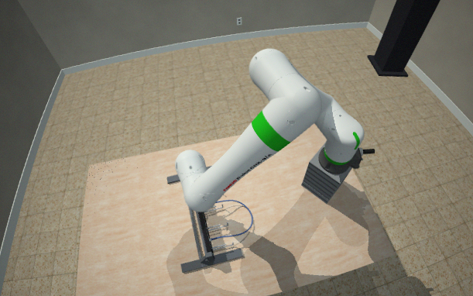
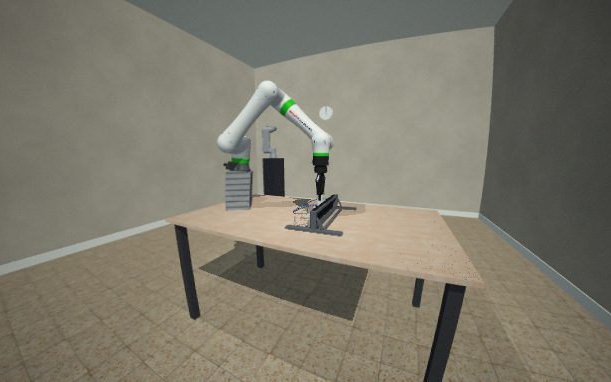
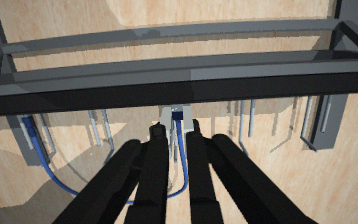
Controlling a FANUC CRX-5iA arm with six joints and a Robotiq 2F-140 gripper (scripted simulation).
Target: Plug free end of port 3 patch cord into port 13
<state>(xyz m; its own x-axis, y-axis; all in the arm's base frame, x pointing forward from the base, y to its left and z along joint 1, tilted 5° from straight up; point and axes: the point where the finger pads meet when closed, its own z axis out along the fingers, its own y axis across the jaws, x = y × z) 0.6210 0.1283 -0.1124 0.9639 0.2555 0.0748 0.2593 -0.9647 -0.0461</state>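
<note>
My gripper is now 3 cm above the free-end plug and 1 cm short of it.
</note>
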